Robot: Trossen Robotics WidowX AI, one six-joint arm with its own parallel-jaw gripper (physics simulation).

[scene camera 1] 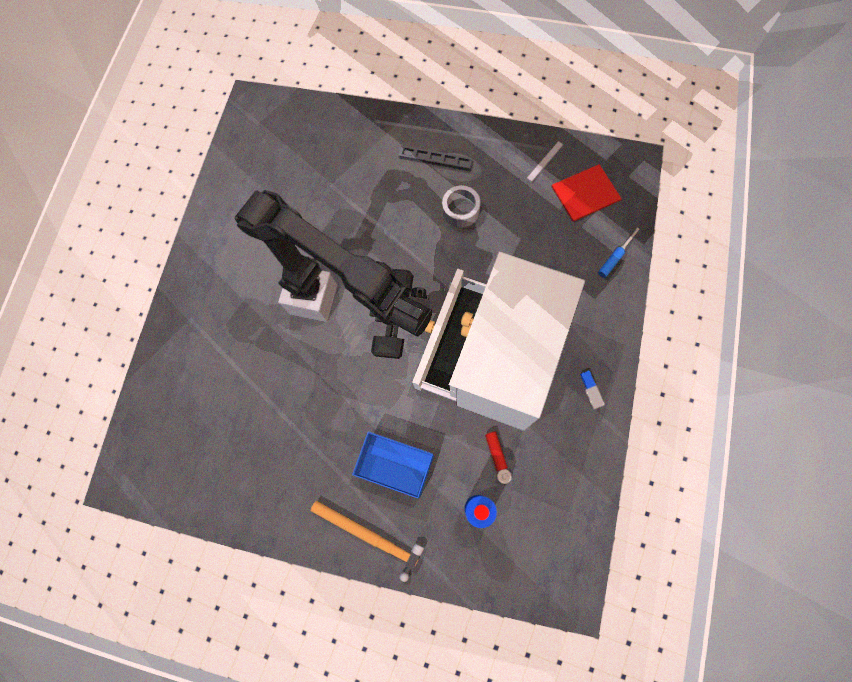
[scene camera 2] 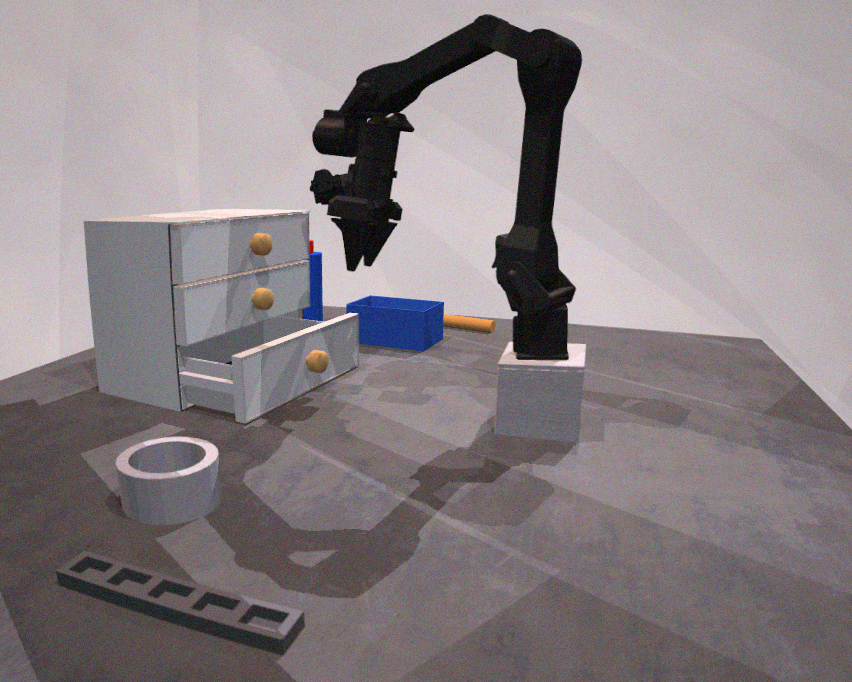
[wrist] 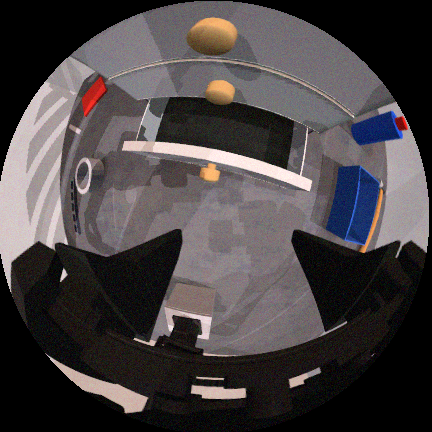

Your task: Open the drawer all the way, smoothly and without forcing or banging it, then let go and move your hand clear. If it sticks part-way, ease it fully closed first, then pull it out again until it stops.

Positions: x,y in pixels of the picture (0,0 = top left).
Labels:
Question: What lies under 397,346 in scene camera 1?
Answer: My gripper.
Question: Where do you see a black rack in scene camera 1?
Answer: At 409,153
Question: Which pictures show the blue bin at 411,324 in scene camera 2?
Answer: Scene camera 1, scene camera 2 and the wrist view: all of them.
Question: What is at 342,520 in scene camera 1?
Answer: An orange-handled hammer.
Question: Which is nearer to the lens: the red block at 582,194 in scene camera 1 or the blue bin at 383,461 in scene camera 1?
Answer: The blue bin.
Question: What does the blue bin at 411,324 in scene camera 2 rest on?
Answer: The table.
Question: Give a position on a cabinet drawer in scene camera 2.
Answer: At 250,371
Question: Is my gripper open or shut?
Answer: Open.

